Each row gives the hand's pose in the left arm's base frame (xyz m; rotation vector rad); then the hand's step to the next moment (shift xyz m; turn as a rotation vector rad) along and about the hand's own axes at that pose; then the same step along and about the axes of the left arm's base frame.
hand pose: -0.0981 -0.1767 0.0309 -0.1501 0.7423 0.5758
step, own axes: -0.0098 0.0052 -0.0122 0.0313 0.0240 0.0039
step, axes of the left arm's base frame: -0.0159 -0.0040 -0.0020 0.0078 0.0351 -0.0166
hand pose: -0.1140 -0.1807 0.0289 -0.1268 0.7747 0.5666
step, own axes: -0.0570 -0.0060 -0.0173 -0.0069 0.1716 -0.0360
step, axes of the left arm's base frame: -0.0404 -0.0353 0.0265 -0.1170 0.1307 -0.0047
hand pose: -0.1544 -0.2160 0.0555 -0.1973 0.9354 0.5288
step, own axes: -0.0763 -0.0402 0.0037 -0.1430 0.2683 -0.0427
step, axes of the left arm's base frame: -0.0132 -0.0594 0.0612 -0.2365 0.1637 0.1074
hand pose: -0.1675 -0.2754 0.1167 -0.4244 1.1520 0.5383
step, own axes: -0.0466 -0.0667 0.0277 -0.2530 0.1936 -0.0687
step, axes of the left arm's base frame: 0.0463 -0.0458 0.0561 -0.2444 0.0693 0.2042
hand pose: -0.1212 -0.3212 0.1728 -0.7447 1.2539 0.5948
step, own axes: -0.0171 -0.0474 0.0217 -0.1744 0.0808 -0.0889
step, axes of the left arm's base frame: 0.0454 -0.0132 0.0278 -0.1543 -0.0177 0.1439
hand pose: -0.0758 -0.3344 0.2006 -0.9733 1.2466 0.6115
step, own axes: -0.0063 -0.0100 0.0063 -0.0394 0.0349 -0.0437
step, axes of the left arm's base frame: 0.0099 0.0014 0.0089 -0.0604 -0.0165 0.0275
